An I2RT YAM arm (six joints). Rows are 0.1 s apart.
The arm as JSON. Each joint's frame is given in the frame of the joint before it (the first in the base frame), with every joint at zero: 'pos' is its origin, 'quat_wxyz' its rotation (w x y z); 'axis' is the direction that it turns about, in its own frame. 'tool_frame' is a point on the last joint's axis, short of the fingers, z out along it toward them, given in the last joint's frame.
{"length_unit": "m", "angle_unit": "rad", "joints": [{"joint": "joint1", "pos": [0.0, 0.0, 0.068], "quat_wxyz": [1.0, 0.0, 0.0, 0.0], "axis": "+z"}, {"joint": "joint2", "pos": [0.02, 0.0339, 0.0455], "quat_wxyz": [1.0, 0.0, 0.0, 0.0], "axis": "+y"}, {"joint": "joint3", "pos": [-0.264, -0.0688, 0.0], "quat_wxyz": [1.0, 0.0, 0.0, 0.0], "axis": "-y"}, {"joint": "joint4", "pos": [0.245, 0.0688, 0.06], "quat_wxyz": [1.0, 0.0, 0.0, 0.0], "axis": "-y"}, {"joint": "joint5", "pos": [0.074, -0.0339, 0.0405], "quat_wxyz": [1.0, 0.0, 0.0, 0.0], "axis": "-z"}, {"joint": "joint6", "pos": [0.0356, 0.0, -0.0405], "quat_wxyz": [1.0, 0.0, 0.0, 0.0], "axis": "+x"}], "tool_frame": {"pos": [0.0, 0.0, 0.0], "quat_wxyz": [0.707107, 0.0, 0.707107, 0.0]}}
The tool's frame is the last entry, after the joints.
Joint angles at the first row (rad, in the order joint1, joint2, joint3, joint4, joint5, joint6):
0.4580, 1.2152, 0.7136, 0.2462, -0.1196, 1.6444
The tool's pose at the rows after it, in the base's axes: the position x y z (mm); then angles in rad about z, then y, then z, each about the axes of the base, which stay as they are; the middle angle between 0 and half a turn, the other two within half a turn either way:
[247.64 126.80 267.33 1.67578 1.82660 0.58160]
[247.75 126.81 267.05 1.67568 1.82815 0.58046]
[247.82 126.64 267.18 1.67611 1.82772 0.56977]
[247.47 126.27 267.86 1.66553 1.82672 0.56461]
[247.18 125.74 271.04 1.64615 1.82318 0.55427]
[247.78 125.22 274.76 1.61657 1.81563 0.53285]
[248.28 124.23 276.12 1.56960 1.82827 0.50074]
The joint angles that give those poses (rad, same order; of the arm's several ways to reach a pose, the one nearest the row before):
0.4580, 1.2190, 0.7135, 0.2478, -0.1196, 1.6443
0.4580, 1.2198, 0.7135, 0.2470, -0.1184, 1.6444
0.4587, 1.2194, 0.7135, 0.2474, -0.1074, 1.6478
0.4587, 1.2163, 0.7140, 0.2451, -0.1024, 1.6386
0.4587, 1.2102, 0.7216, 0.2352, -0.0925, 1.6222
0.4587, 1.2072, 0.7315, 0.2302, -0.0719, 1.5986
0.4587, 1.2057, 0.7414, 0.2066, -0.0406, 1.5589

